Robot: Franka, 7 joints.
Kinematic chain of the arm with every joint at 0, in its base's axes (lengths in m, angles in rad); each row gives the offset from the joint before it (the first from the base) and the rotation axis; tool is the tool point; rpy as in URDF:
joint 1: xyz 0 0 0.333 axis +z
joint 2: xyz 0 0 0 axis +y
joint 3: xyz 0 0 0.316 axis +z
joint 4: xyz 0.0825 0 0 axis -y
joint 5: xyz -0.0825 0 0.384 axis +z
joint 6: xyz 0 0 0 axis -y
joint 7: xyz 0.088 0 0 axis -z
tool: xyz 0 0 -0.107 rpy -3.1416 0 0
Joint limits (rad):
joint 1: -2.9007..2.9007
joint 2: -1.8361..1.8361
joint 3: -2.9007..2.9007
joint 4: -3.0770..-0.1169
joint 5: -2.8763..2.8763
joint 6: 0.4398..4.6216
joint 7: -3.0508..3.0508
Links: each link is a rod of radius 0.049 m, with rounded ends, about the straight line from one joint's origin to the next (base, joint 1, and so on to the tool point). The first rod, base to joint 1, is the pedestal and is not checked.
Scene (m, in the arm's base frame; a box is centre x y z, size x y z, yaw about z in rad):
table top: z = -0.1
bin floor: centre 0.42 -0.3 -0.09 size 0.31 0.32 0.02 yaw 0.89
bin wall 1: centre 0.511 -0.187 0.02 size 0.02 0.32 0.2 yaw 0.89
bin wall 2: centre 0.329 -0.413 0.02 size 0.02 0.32 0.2 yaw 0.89
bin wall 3: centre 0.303 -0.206 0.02 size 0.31 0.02 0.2 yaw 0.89
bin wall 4: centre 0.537 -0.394 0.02 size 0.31 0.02 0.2 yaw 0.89
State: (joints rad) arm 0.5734 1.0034 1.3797 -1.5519 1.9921 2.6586 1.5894
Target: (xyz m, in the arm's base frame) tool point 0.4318 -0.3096 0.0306
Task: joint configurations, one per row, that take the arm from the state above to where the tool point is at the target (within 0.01 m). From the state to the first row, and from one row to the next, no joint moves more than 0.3 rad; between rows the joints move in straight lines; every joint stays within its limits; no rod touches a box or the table.
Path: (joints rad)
1: 0.3435 0.8613 1.1278 -1.6615 2.0056 2.7761 1.5894
2: 0.1137 0.7193 0.8760 -1.7711 2.0191 2.8935 1.5894
3: -0.1162 0.5772 0.6241 -1.8807 2.0326 3.0110 1.5894
4: -0.3460 0.4352 0.3722 -1.9903 2.0461 3.1285 1.5894
5: -0.5759 0.2931 0.1203 -2.0999 2.0595 3.2460 1.5894
6: -0.5889 0.5751 0.1113 -1.9997 2.0245 3.1397 1.5894
7: -0.6020 0.8570 0.1022 -1.8994 1.9895 3.0334 1.5894

